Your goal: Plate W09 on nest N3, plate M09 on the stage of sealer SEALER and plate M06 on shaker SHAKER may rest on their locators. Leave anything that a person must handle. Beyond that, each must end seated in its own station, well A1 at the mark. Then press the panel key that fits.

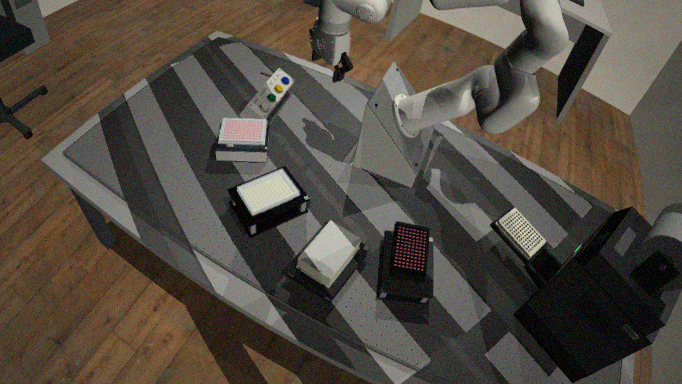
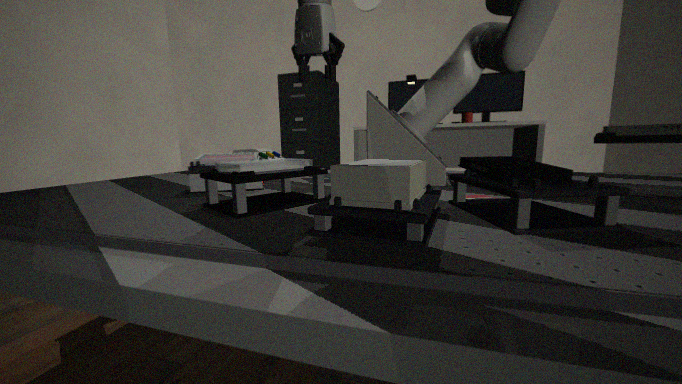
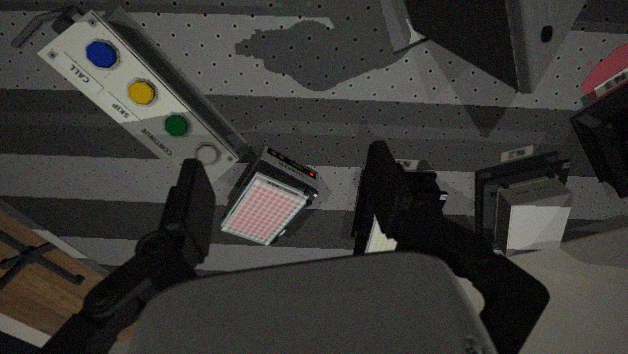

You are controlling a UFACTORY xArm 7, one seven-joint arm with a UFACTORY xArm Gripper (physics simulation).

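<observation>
My gripper (image 1: 342, 70) (image 2: 317, 75) (image 3: 289, 169) is open and empty, high above the table near the key panel (image 1: 261, 106) (image 3: 131, 117). The panel has blue CALL, yellow SKIP, green CONTINUE and pale keys. The pink plate (image 1: 243, 131) (image 3: 265, 209) lies on the shaker (image 1: 241, 156) (image 3: 292, 162), which shows a red light. A dark plate with red wells (image 1: 411, 247) (image 2: 515, 170) lies toward the back of nest N3 (image 1: 405, 291) and looks tilted. A pale plate (image 1: 521, 232) lies on the stage of the sealer (image 1: 590, 310). Well A1 is too small to tell.
A cream plate (image 1: 268, 191) (image 2: 265, 165) lies on nest N1 (image 1: 280, 220). A tall whitish block (image 1: 327, 252) (image 2: 372, 185) (image 3: 537, 227) stands on nest N2 (image 2: 367, 211). The arm's slanted grey mount (image 1: 382, 145) (image 2: 385, 135) stands at the table's back edge, between panel and sealer.
</observation>
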